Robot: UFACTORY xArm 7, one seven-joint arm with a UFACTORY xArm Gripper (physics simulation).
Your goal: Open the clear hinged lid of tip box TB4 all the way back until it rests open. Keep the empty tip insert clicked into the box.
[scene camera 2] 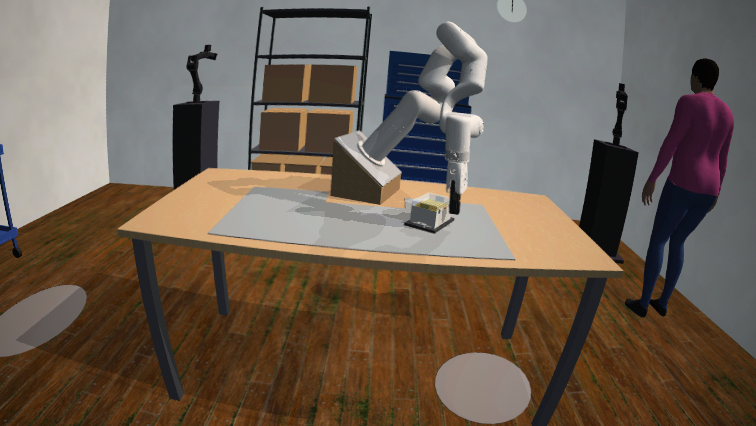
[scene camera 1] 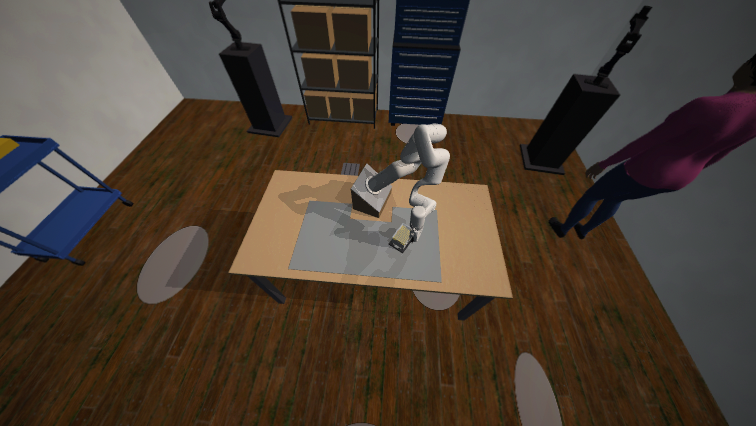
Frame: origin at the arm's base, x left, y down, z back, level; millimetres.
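Seen in the pictures: gripper, fingertip midpoint: (scene camera 2: 454,213) (scene camera 1: 414,240); arm's base, origin of the base link: (scene camera 2: 370,154) (scene camera 1: 373,185).
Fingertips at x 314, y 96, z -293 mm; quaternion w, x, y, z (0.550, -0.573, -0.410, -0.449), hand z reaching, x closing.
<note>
Offsets run from my fingertips to a thing's top centre. Level surfaces: height alone.
Tip box TB4 {dx -71, dy -33, dz +15 mm} (scene camera 1: 400,245) (scene camera 2: 426,217) sits upright on a dark base on the grey mat, right of the mat's middle. The yellowish tip insert {dx -71, dy -30, dz +14 mm} (scene camera 1: 402,233) (scene camera 2: 431,204) lies in the top of the box and looks level. Clear edges show around and above the insert in the scene camera 2 view, but the lid is too small and see-through to tell its angle. My gripper (scene camera 1: 414,239) (scene camera 2: 454,212) points down close beside the right side of the box. Its dark fingers are shut with nothing between them. Whether they touch the box or lid cannot be told.
The grey mat {dy +44 mm} (scene camera 1: 328,248) (scene camera 2: 275,222) lies on the wooden table {dy +47 mm} (scene camera 1: 470,243) (scene camera 2: 550,232). The wedge-shaped arm base (scene camera 1: 365,203) (scene camera 2: 354,177) stands behind and left of the box. A person (scene camera 1: 671,142) (scene camera 2: 698,142) stands to the right, away from the table.
</note>
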